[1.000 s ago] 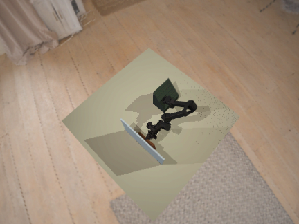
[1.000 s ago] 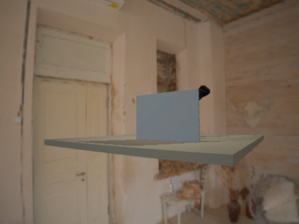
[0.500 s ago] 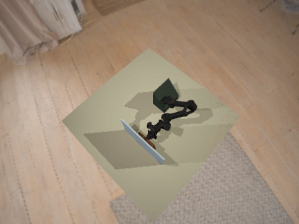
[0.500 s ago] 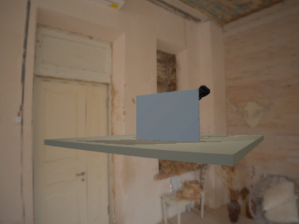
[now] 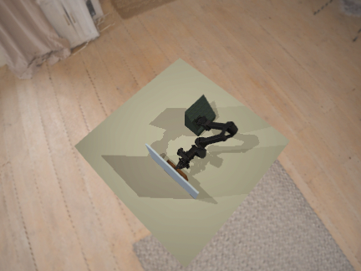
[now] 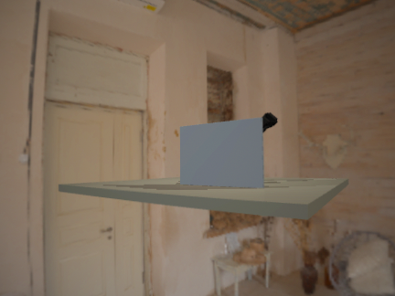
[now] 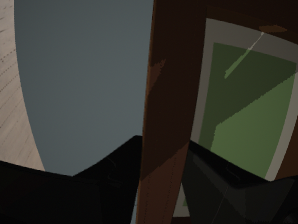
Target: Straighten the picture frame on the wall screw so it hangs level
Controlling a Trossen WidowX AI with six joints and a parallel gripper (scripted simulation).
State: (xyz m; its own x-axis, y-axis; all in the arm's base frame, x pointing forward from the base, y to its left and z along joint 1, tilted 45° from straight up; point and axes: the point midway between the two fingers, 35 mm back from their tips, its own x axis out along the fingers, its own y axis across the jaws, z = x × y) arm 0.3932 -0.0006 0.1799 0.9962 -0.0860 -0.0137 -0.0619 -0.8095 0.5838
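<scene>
Right now my gripper tip is 50 mm above the picture frame and 10 mm to the right of it. From my gripper tip the other things lie so: grey-blue wall panel: 70 mm below, 20 mm to the right, 10 mm ahead.
</scene>
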